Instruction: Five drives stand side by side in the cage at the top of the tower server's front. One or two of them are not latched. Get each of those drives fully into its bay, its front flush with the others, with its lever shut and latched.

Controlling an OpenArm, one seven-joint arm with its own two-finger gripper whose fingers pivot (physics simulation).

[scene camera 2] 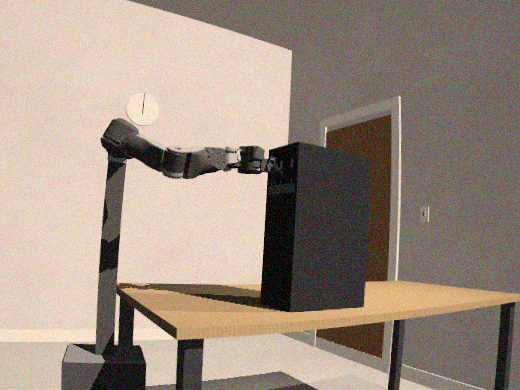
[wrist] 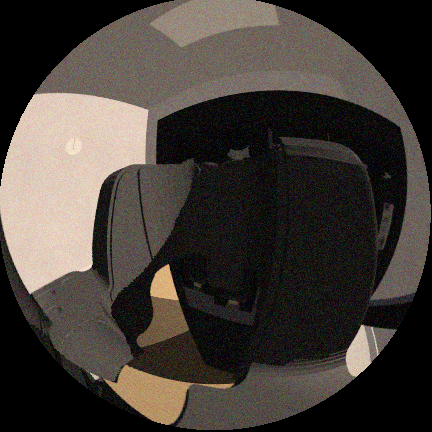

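Observation:
The black tower server [scene camera 2: 330, 230] [wrist: 280, 112] stands upright on the table. The drive cage [scene camera 2: 287, 170] is at the top of its front, in deep shadow. Some upright drive fronts show faintly there, but I cannot count them or tell which levers are latched. My gripper [scene camera 2: 272, 164] is shut and empty, with its fingertips at the upper part of the cage front, very close to it or touching. In the wrist view the gripper's dark body hides most of the cage. A grey ledge [wrist: 220, 306] with small light parts above it shows below the gripper body.
The wooden table [scene camera 2: 425, 295] [wrist: 150, 395] carries the tower. The arm [scene camera 2: 175, 162] reaches level from its post [scene camera 2: 112, 210] on the left to the tower front. A brown door [scene camera 2: 380, 200] and a pale wall with a clock [scene camera 2: 142, 109] [wrist: 73, 146] are behind.

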